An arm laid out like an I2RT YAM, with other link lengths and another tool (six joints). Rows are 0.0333 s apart.
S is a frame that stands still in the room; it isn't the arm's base.
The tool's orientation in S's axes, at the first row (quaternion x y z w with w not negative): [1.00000, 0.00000, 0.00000, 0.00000]
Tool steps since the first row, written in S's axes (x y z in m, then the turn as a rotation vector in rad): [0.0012, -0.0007, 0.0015, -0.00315, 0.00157, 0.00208]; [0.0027, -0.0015, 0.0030, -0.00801, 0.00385, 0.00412]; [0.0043, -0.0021, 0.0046, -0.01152, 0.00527, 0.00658]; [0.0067, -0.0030, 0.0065, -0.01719, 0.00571, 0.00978]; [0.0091, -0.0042, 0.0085, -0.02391, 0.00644, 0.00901]
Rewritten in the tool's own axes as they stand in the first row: [0.0012, 0.0007, -0.0015, -0.00315, -0.00157, -0.00208]; [0.0027, 0.0015, -0.0030, -0.00801, -0.00385, -0.00412]; [0.0043, 0.0021, -0.0046, -0.01152, -0.00527, -0.00658]; [0.0067, 0.0030, -0.0065, -0.01719, -0.00571, -0.00978]; [0.0091, 0.0042, -0.0085, -0.02391, -0.00644, -0.00901]
